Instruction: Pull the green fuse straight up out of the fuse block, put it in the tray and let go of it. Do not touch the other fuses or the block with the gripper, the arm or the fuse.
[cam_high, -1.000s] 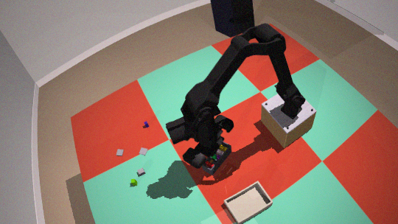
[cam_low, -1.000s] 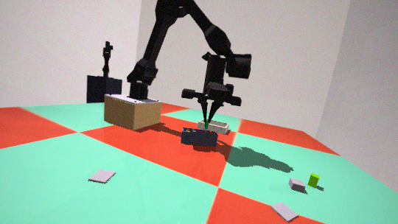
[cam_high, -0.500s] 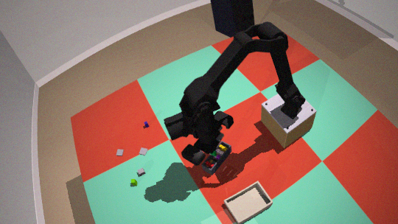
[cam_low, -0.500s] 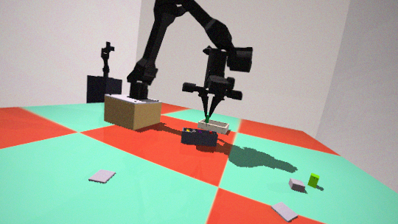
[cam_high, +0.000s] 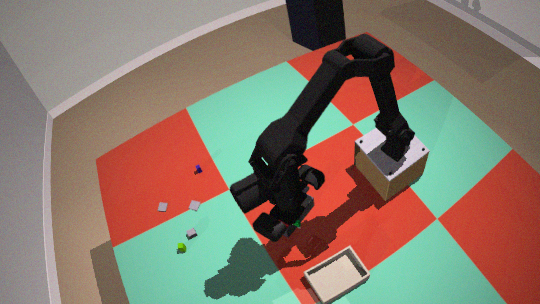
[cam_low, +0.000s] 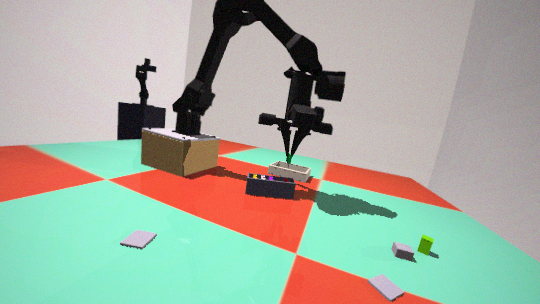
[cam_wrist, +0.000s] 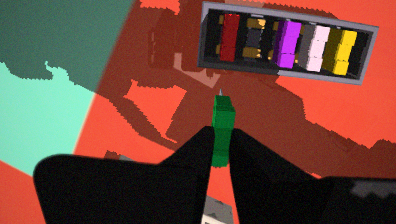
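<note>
The beige tray lies 10 mm ahead of my gripper tip, 160 mm to the left of it and 90 mm below it. From my gripper tip the other things lie so: grey block 210 mm ahead, 200 mm to the right, 90 mm below; green fuse 10 mm below; lime cube 260 mm ahead, 180 mm to the right, 80 mm below.
</note>
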